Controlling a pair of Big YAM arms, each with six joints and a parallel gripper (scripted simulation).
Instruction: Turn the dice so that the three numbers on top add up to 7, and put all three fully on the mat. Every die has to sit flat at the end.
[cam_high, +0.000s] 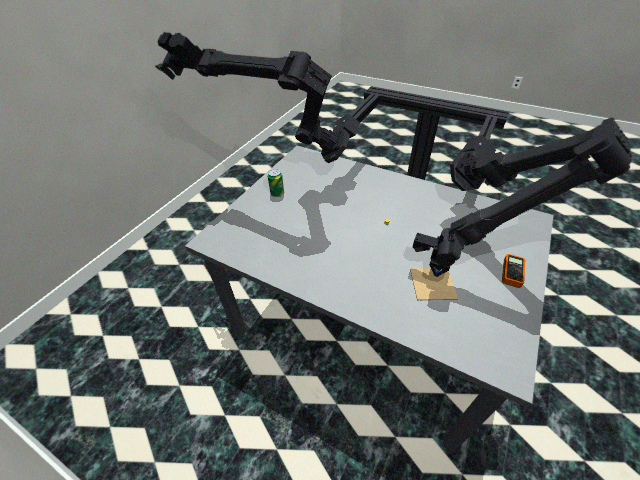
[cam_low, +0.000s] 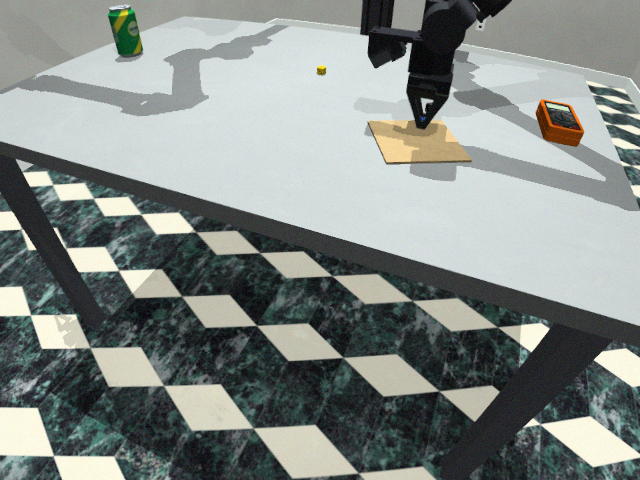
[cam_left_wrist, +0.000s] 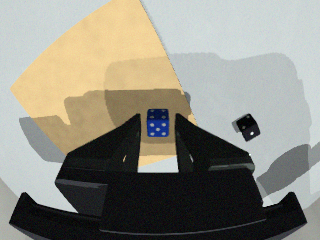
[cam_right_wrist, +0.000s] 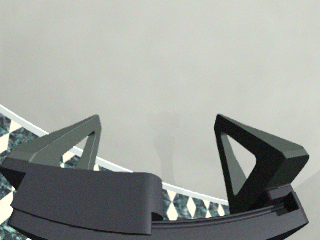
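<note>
Now: the blue die right at my left hand. From my left hand the other things lie so: tan mat 50 mm ahead, 10 mm below; then orange multimeter 260 mm to the left, 110 mm behind; then black die 80 mm behind, 10 mm to the left, 10 mm below.
</note>
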